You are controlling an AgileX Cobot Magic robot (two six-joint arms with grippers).
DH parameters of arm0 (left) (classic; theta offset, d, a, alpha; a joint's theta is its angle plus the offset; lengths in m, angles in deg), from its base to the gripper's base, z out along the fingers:
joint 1: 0 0.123 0 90
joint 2: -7.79 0 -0.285 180
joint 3: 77.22 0 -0.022 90
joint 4: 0 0.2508 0 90
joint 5: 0 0 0.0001 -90
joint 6: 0 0.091 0 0
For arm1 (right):
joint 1: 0 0.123 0 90
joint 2: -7.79 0 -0.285 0
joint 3: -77.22 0 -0.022 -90
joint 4: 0 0.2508 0 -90
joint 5: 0 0 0.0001 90
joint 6: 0 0.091 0 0
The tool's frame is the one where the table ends.
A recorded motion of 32 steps. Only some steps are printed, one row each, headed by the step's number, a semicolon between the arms.
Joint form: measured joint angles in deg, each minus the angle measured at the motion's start. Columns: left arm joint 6, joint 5, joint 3, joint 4, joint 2, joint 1; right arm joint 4, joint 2, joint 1, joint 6, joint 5, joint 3.
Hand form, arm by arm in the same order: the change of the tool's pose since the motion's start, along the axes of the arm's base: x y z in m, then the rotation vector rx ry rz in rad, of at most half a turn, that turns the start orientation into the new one. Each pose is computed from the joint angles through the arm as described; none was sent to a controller.
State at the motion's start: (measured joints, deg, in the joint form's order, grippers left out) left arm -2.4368 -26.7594 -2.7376 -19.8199 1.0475 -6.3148; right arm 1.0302 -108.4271 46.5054 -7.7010 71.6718 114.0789
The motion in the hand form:
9: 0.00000 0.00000 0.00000 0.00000 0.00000 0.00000; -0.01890 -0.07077 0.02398 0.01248 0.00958 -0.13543
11: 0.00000 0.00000 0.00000 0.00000 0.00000 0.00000; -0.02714 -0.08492 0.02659 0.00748 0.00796 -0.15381
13: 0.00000 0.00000 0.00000 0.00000 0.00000 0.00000; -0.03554 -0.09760 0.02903 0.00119 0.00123 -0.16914
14: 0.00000 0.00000 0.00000 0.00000 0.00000 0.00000; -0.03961 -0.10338 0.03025 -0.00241 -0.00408 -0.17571
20: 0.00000 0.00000 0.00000 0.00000 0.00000 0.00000; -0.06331 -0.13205 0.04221 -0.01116 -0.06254 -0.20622
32: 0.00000 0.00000 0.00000 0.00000 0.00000 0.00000; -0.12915 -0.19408 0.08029 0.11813 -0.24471 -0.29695
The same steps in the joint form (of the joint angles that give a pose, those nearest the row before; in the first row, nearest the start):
9: 0.00 0.00 0.00 0.00 0.00 0.00; -0.24 13.35 -5.69 2.33 0.28 -12.94
11: 0.00 0.00 0.00 0.00 0.00 0.00; -0.60 16.50 -6.50 2.51 0.33 -16.18
13: 0.00 0.00 0.00 0.00 0.00 0.00; -1.23 19.45 -7.11 2.69 0.39 -19.04
14: 0.00 0.00 0.00 0.00 0.00 0.00; -1.63 20.82 -7.34 2.77 0.42 -20.31
20: 0.00 0.00 0.00 0.00 0.00 0.00; -4.70 28.14 -7.89 3.40 0.54 -25.47
32: 0.00 0.00 0.00 0.00 0.00 0.00; -9.52 46.00 -7.97 7.86 -1.25 -32.82

